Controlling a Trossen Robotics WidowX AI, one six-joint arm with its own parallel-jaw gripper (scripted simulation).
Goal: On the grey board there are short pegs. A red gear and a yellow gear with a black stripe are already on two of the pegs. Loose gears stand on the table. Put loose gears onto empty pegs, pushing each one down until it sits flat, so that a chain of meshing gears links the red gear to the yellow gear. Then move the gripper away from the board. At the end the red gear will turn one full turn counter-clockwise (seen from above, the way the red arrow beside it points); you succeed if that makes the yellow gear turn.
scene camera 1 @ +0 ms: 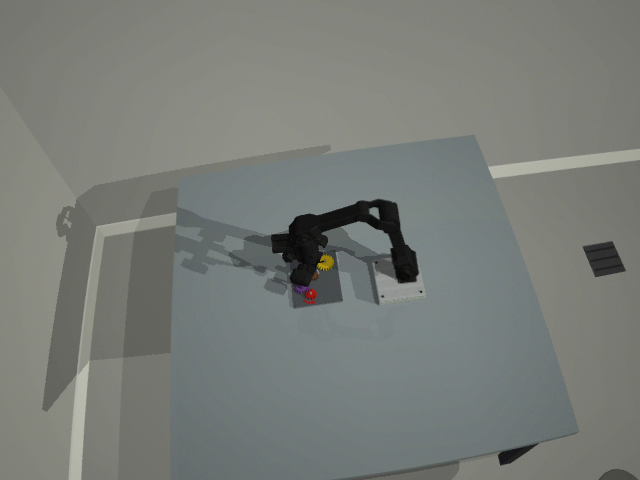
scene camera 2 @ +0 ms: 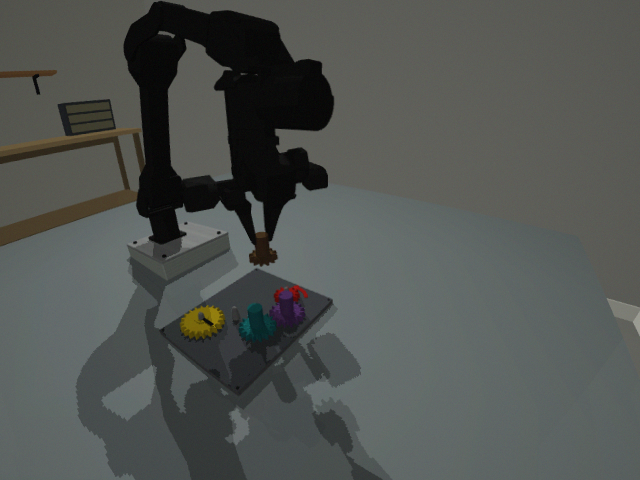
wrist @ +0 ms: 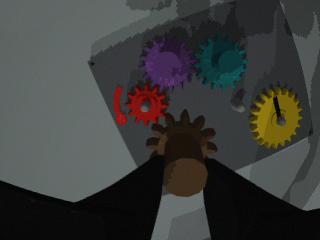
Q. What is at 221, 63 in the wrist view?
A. A teal gear.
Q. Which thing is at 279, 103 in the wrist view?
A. A yellow gear.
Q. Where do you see a purple gear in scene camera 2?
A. At 287, 312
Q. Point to a purple gear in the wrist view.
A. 167, 64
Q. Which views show the gripper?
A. Scene camera 1, scene camera 2 and the wrist view: all of them.
